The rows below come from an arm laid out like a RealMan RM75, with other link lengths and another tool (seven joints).
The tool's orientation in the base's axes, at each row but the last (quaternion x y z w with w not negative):
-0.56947 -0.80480 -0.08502 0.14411
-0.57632 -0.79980 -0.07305 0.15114
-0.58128 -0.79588 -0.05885 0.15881
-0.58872 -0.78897 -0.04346 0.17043
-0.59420 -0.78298 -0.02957 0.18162
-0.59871 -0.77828 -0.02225 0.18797
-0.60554 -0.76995 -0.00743 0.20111
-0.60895 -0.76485 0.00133 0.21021
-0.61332 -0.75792 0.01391 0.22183
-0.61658 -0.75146 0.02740 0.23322
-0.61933 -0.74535 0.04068 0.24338
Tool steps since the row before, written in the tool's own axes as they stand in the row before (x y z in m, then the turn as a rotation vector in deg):
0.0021 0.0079 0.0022 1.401 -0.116 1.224
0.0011 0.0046 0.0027 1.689 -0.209 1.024
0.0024 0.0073 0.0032 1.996 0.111 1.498
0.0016 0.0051 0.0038 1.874 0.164 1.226
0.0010 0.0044 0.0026 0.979 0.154 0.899
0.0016 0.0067 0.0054 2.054 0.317 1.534
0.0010 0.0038 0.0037 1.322 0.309 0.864
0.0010 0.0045 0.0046 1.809 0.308 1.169
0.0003 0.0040 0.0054 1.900 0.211 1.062
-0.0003 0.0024 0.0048 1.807 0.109 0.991
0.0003 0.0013 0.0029 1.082 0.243 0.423
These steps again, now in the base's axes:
0.0065 0.0052 -0.0016 -0.709 1.579 -0.692
0.0036 0.0033 -0.0025 -0.848 1.750 -0.404
0.0056 0.0054 -0.0029 -0.718 2.262 -0.781
0.0036 0.0040 -0.0037 -0.578 2.093 -0.572
0.0033 0.0029 -0.0029 -0.302 1.181 -0.551
0.0045 0.0048 -0.0058 -0.546 2.385 -0.829
0.0023 0.0029 -0.0040 -0.216 1.531 -0.444
0.0025 0.0033 -0.0050 -0.399 2.063 -0.566
0.0017 0.0026 -0.0059 -0.464 2.097 -0.412
0.0004 0.0015 -0.0052 -0.518 1.968 -0.345
-0.0001 0.0013 -0.0029 -0.079 1.178 -0.121

